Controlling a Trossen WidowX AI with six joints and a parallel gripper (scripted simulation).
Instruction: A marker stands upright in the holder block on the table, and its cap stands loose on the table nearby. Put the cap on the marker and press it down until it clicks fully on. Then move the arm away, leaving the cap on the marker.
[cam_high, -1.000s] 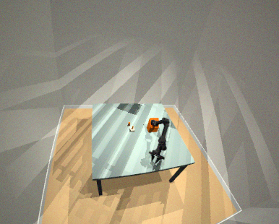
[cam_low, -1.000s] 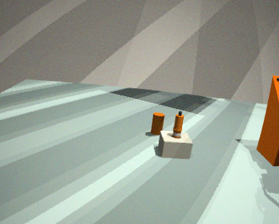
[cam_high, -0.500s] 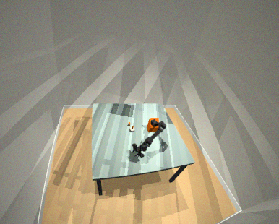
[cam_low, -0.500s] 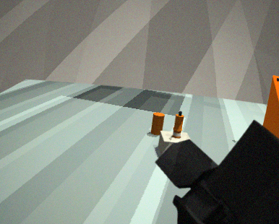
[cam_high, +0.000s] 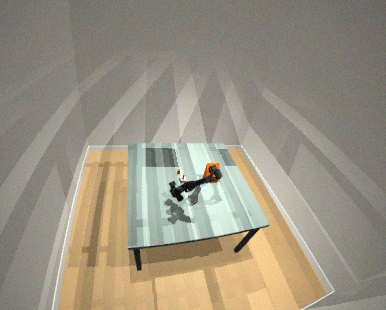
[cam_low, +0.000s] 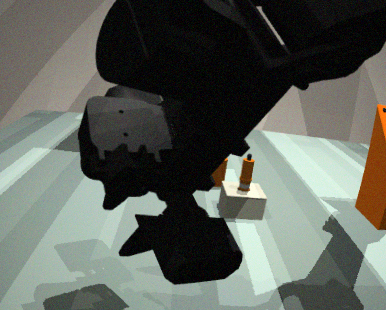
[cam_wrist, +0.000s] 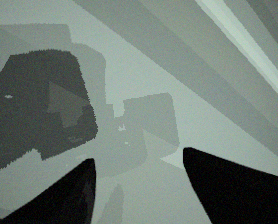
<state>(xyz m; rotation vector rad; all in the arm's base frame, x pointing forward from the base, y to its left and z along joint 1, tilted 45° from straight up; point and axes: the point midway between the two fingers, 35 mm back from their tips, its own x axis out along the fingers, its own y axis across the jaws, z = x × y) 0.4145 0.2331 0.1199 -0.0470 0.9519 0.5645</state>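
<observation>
The cap lies 33 cm to the right of my gripper tip, 12 cm behind it and 4 cm below it. Also, from my gripper tip: white holder block: 23 cm to the right, 15 cm behind, 5 cm below; then orange marker: 23 cm to the right, 15 cm behind, 1 cm above.
</observation>
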